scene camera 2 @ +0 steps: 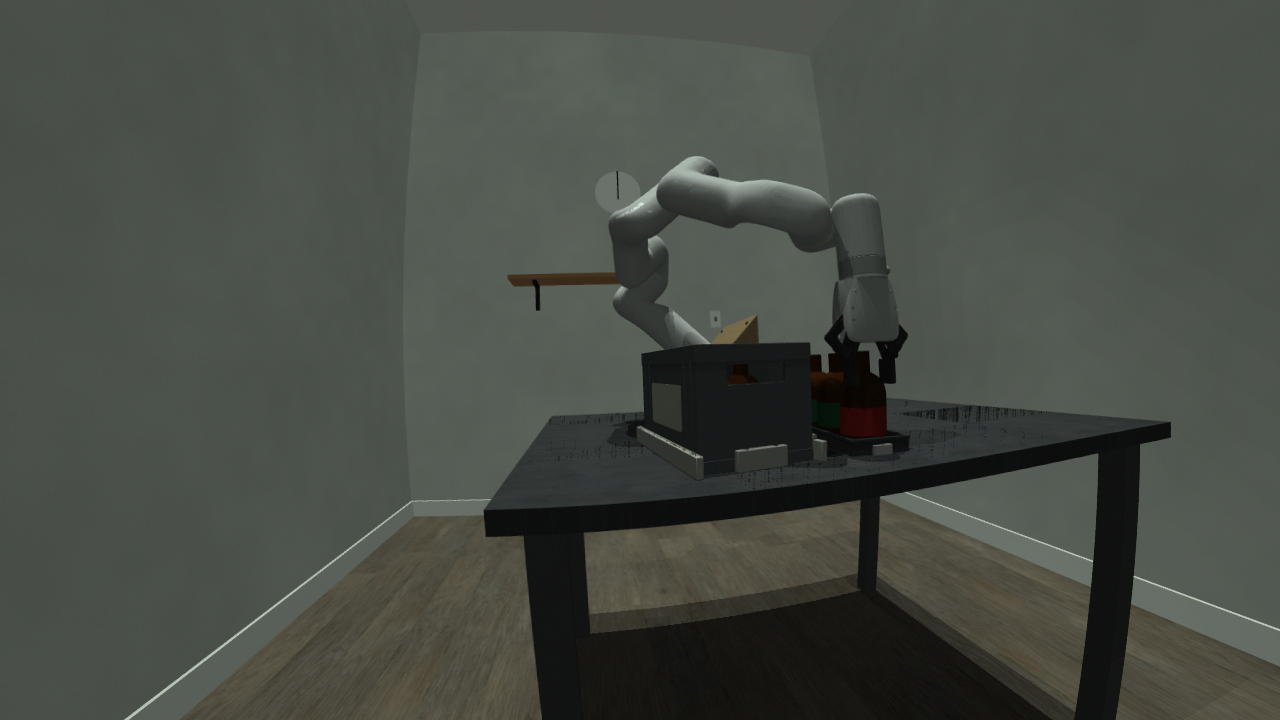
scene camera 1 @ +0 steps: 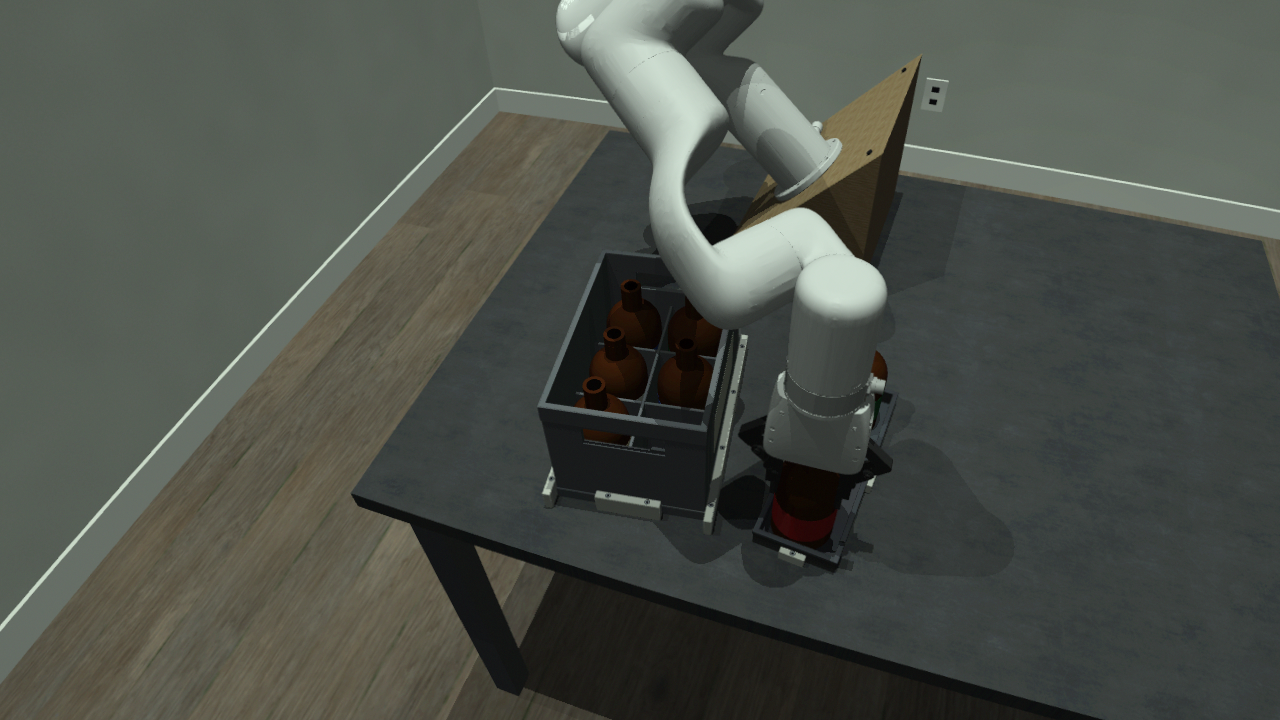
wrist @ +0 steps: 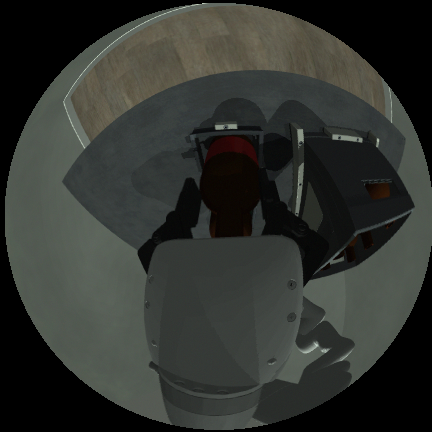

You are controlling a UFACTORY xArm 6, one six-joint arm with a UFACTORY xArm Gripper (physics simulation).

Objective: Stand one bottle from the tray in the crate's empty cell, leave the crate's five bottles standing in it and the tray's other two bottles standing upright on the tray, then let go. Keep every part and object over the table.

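Places are measured from the arm's base along level axes (x back, y right, z up), in metres.
Pixels of known places: gripper, fingertip midpoint: (scene camera 2: 870,384) (scene camera 1: 806,490) (wrist: 226,182); arm's base, link origin: (scene camera 1: 809,171).
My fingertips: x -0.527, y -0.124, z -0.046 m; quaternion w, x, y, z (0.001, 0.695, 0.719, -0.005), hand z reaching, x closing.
For each thing: its top centre in the pictures, then the offset to it from my fingertips. "spot": a spot on its surface instead. Level surfaces: height alone.
- grey crate, top centre: (scene camera 1: 648,329) (scene camera 2: 714,348) (wrist: 356,258) dx +0.111, dy +0.224, dz +0.069 m
- red-labelled bottle, top centre: (wrist: 228,241) (scene camera 1: 816,446) (scene camera 2: 860,351) dx +0.020, dy +0.001, dz +0.054 m
- narrow tray, surface spot: (scene camera 1: 819,558) (scene camera 2: 898,438) spot: dx -0.028, dy -0.031, dz -0.083 m
- green-labelled bottle, top centre: (scene camera 2: 835,353) dx +0.117, dy -0.013, dz +0.054 m
- dark table, surface height: dz -0.105 m
The grey crate (scene camera 1: 626,474) (scene camera 2: 751,429) (wrist: 340,165) holds five upright brown bottles. Its empty cell is at the front right in scene camera 1, partly hidden by the wall. A red-labelled bottle (scene camera 1: 802,523) (scene camera 2: 863,420) (wrist: 231,146) stands upright at the near end of the narrow tray (scene camera 1: 819,558) (scene camera 2: 899,441) (wrist: 245,132). My gripper (scene camera 1: 810,483) (scene camera 2: 869,371) (wrist: 226,182) points down over it, its fingers wide apart and against both sides of its shoulder. A green-labelled bottle (scene camera 2: 832,413) and another bottle (scene camera 1: 879,367) (scene camera 2: 815,362) stand behind it, partly hidden.
Pale strips (scene camera 1: 626,504) (scene camera 2: 669,452) (wrist: 298,165) border the crate on the dark table (scene camera 1: 1074,402) (scene camera 2: 1029,438) (wrist: 165,130). The crate stands close to the left of the tray in scene camera 1. My arm rises from a wooden wedge (scene camera 1: 881,116) (scene camera 2: 741,331) at the back.
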